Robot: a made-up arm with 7 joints. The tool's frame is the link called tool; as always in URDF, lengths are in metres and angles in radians. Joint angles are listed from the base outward.
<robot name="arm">
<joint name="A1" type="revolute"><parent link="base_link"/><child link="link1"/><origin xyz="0.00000 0.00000 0.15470" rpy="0.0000 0.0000 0.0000"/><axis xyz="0 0 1"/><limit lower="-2.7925" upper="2.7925"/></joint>
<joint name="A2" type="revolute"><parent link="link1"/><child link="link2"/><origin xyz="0.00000 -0.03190 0.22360" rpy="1.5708 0.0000 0.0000"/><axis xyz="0 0 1"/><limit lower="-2.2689" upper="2.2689"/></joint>
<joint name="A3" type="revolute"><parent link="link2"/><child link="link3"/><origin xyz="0.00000 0.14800 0.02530" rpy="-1.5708 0.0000 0.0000"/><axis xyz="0 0 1"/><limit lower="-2.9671" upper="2.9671"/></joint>
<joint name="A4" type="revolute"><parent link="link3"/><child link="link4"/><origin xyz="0.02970 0.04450 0.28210" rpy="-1.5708 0.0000 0.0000"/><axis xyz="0 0 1"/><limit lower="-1.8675" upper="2.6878"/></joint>
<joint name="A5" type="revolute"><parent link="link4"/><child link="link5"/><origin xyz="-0.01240 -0.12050 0.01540" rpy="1.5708 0.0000 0.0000"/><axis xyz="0 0 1"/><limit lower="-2.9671" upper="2.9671"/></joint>
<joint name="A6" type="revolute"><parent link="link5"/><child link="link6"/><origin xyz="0.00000 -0.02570 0.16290" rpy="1.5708 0.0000 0.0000"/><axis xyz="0 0 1"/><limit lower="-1.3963" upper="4.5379"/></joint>
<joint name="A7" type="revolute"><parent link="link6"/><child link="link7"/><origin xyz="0.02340 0.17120 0.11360" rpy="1.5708 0.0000 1.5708"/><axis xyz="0 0 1"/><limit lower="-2.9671" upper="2.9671"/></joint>
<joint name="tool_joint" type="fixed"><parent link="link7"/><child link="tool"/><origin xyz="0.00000 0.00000 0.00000" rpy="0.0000 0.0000 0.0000"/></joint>
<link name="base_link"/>
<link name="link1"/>
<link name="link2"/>
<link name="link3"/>
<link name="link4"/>
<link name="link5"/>
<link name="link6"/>
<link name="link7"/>
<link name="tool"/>
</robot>
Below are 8 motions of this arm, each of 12 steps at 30 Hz.
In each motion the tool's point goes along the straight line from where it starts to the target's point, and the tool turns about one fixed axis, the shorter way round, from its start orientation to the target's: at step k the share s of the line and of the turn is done. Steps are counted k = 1, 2, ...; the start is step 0. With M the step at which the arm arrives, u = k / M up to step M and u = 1 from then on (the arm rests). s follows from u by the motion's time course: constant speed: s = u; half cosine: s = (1 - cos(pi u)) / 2; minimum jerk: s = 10 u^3 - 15 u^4 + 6 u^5.
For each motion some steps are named. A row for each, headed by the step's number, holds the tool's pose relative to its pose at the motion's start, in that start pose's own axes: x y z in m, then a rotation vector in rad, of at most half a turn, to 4 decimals.
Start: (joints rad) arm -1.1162 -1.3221 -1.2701 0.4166 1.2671 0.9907 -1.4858
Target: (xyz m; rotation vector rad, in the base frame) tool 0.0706 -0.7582 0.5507 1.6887 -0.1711 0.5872
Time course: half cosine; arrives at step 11
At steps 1, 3, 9, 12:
1: 0.0010 -0.0012 -0.0004 -0.0060 0.0060 0.0055
3: 0.0089 -0.0106 -0.0037 -0.0514 0.0510 0.0466
9: 0.0477 -0.0565 -0.0197 -0.2740 0.2723 0.2488
12: 0.0518 -0.0614 -0.0214 -0.2976 0.2958 0.2702

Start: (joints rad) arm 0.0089 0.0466 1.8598 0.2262 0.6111 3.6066 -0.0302
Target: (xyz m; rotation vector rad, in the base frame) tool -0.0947 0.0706 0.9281 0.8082 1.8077 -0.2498
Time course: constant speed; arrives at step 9
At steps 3, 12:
3: -0.0065 -0.0200 -0.0051 -0.0262 0.0548 0.1106
12: -0.0194 -0.0600 -0.0152 -0.0786 0.1643 0.3319

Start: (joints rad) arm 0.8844 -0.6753 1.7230 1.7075 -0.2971 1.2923 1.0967
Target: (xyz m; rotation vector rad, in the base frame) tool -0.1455 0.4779 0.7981 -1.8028 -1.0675 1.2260
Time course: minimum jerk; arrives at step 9
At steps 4, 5, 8, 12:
4: -0.0162 0.0122 0.0372 -0.0326 -0.1025 0.1616
5: -0.0246 0.0186 0.0567 -0.0495 -0.1558 0.2457
8: -0.0403 0.0305 0.0928 -0.0811 -0.2553 0.4026
12: -0.0407 0.0309 0.0939 -0.0821 -0.2583 0.4073

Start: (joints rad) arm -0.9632 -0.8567 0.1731 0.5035 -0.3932 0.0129 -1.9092
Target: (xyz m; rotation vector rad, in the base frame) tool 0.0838 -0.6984 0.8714 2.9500 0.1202 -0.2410
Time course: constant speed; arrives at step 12
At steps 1, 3, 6, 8, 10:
1: -0.0150 -0.0192 -0.0067 0.0155 -0.0002 0.0750
3: -0.0450 -0.0575 -0.0200 0.0466 -0.0006 0.2249
6: -0.0900 -0.1150 -0.0399 0.0932 -0.0012 0.4499
8: -0.1201 -0.1534 -0.0532 0.1243 -0.0016 0.5998
10: -0.1501 -0.1917 -0.0665 0.1553 -0.0020 0.7498

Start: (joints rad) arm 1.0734 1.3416 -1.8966 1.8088 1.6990 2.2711 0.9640
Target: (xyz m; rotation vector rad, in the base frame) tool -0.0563 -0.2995 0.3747 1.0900 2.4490 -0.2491
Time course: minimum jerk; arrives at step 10
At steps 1, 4, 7, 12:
1: 0.0003 -0.0005 -0.0009 0.0017 -0.0007 -0.0041
4: 0.0120 -0.0200 -0.0343 0.0621 -0.0241 -0.1538
7: 0.0317 -0.0527 -0.0905 0.1636 -0.0636 -0.4054
12: 0.0378 -0.0629 -0.1081 0.1955 -0.0760 -0.4844

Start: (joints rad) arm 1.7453 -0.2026 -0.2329 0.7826 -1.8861 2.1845 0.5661
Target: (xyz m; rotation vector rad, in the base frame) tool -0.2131 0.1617 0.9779 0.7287 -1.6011 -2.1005
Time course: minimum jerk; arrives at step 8
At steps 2, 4, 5, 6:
2: 0.0054 0.0027 -0.0073 0.0064 0.0125 -0.0076
4: 0.0260 0.0129 -0.0354 0.0308 0.0602 -0.0365
5: 0.0377 0.0187 -0.0513 0.0447 0.0873 -0.0529
6: 0.0467 0.0231 -0.0634 0.0553 0.1079 -0.0655

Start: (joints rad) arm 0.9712 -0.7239 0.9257 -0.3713 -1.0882 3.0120 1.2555
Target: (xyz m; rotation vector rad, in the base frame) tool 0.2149 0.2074 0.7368 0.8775 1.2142 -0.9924
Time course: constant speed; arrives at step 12
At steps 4, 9, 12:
4: -0.0264 -0.0297 -0.0294 -0.2211 0.3105 -0.1558
9: -0.0595 -0.0668 -0.0661 -0.4974 0.6987 -0.3505
12: -0.0793 -0.0891 -0.0881 -0.6632 0.9316 -0.4674

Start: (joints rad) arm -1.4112 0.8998 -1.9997 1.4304 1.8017 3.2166 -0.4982
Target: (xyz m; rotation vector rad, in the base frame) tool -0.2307 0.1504 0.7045 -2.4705 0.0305 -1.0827
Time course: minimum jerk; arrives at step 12
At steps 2, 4, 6, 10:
2: 0.0029 0.0011 -0.0038 -0.0014 0.0142 0.0088
4: 0.0171 0.0063 -0.0224 -0.0080 0.0839 0.0521
6: 0.0406 0.0151 -0.0534 -0.0191 0.1998 0.1241
10: 0.0784 0.0291 -0.1030 -0.0369 0.3854 0.2394

